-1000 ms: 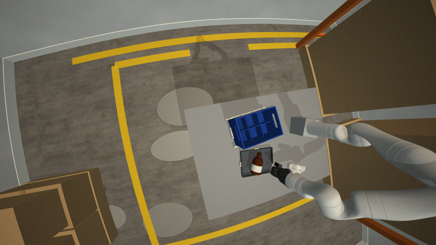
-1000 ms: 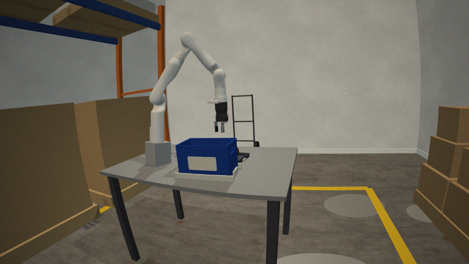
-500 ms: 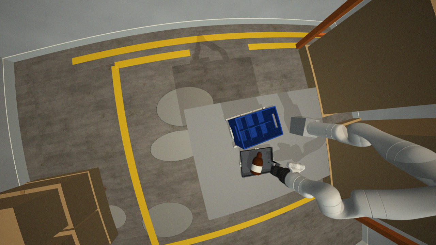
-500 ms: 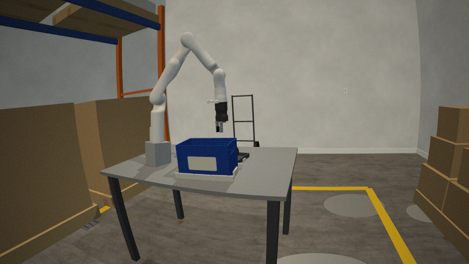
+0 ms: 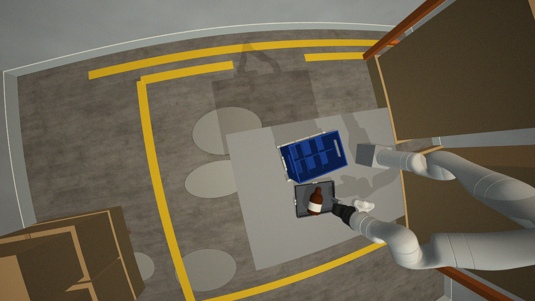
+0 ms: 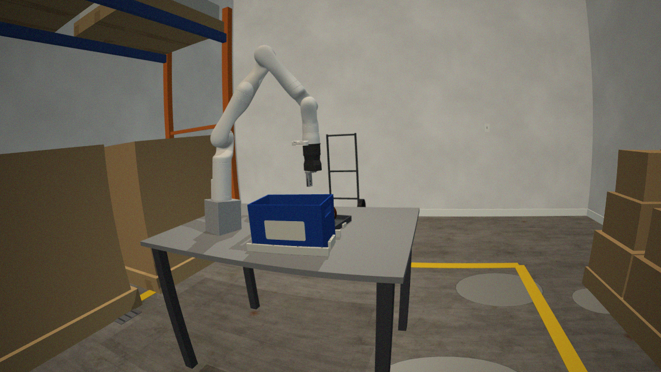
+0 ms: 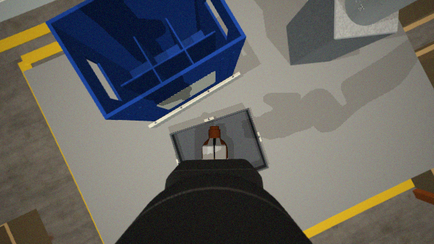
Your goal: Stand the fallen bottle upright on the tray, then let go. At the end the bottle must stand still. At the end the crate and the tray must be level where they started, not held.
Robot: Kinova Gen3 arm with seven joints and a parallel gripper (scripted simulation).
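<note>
Now: hand 2 cm short of the brown bottle, 5 cm to the right of it and 16 cm above it. Round my hand: dark grey tray (5 cm to the left, 19 cm below); blue crate (4 cm ahead, 22 cm to the right, 12 cm below).
</note>
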